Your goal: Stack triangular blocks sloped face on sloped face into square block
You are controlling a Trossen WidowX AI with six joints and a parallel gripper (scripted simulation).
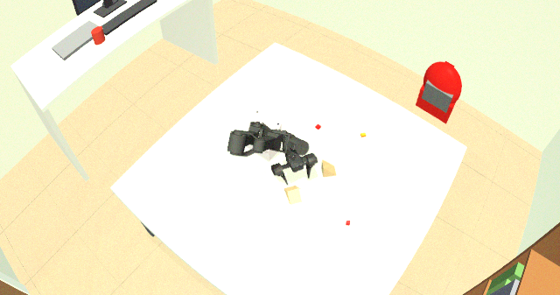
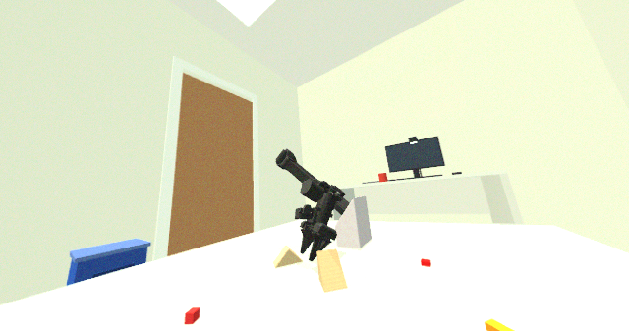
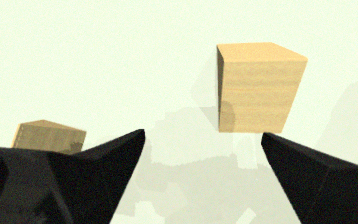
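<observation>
My gripper tip is 2 cm short of the tan triangular block, 6 cm to the left of it and 1 cm below it. Also, from my gripper tip: red bit 29 cm ahead, 1 cm to the right, 1 cm below; yellow cube 5 cm ahead, 41 cm to the left, 1 cm below.
</observation>
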